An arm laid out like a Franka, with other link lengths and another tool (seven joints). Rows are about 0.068 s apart.
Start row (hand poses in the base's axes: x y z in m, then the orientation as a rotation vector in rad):
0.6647 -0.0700 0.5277 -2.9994 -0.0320 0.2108
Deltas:
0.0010 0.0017 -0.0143 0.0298 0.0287 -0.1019
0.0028 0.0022 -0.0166 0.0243 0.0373 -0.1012
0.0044 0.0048 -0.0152 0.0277 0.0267 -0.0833
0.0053 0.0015 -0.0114 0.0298 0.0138 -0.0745
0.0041 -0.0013 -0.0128 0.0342 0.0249 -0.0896
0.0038 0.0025 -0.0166 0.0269 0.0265 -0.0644
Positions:
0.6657 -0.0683 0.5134 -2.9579 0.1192 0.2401
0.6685 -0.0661 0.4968 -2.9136 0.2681 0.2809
0.6729 -0.0613 0.4816 -2.8644 0.3856 0.3079
0.6782 -0.0598 0.4702 -2.8123 0.4849 0.3172
0.6823 -0.0611 0.4574 -2.7467 0.6031 0.3389
0.6861 -0.0586 0.4408 -2.6943 0.6871 0.3661

